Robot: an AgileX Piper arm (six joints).
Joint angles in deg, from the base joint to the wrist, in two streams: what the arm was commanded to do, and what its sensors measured. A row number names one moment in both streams.
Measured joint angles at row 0:
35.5 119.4 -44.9 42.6 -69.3 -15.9
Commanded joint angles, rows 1 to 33:
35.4 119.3 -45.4 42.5 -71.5 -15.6
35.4 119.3 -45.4 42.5 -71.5 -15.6
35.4 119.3 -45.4 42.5 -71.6 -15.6
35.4 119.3 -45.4 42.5 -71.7 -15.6
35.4 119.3 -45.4 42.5 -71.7 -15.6
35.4 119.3 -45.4 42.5 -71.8 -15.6
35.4 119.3 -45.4 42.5 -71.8 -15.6
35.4 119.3 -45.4 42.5 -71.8 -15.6
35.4 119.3 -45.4 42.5 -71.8 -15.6
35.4 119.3 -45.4 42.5 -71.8 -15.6
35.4 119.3 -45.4 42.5 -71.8 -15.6
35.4 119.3 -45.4 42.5 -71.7 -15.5
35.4 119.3 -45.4 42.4 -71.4 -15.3
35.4 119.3 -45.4 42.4 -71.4 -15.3
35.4 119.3 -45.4 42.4 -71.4 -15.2
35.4 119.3 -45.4 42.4 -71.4 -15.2
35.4 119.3 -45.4 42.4 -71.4 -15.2
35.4 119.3 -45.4 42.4 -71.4 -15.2
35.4 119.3 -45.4 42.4 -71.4 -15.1
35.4 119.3 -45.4 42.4 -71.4 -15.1
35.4 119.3 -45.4 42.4 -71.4 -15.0
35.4 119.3 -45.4 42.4 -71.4 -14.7
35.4 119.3 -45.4 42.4 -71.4 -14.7
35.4 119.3 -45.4 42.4 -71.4 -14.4
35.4 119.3 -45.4 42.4 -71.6 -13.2
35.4 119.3 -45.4 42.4 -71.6 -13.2
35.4 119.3 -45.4 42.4 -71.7 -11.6
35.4 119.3 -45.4 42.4 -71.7 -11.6
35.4 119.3 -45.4 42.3 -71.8 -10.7
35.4 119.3 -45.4 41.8 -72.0 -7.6
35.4 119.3 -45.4 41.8 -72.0 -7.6
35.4 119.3 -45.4 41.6 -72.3 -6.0
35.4 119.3 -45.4 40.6 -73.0 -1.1
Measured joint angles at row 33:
35.5 119.4 -44.9 42.5 -69.3 -7.5
